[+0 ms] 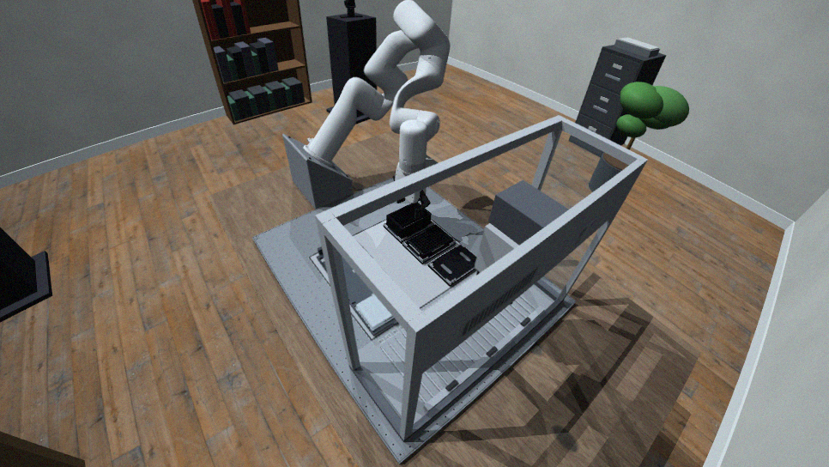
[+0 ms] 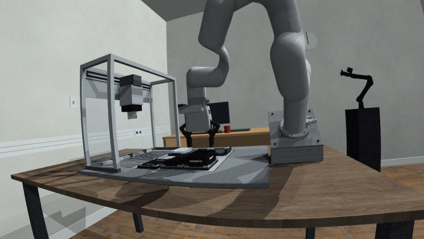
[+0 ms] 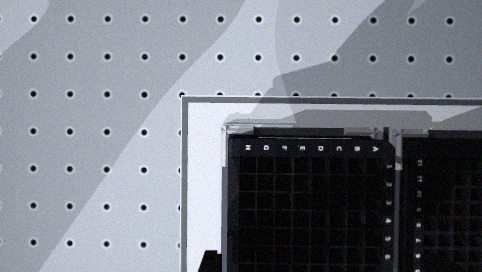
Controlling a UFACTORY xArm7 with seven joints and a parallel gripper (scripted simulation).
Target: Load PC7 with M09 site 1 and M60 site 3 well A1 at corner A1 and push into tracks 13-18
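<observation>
The deep-well block M09 is 5 cm below my hand. The rest, counted from my hand: nest S1 (8 cm below); then nest S3 (22 cm ahead, 8 cm below, 1 cm to the right); then plate M06 (11 cm ahead, 7 cm below, 1 cm to the right).
</observation>
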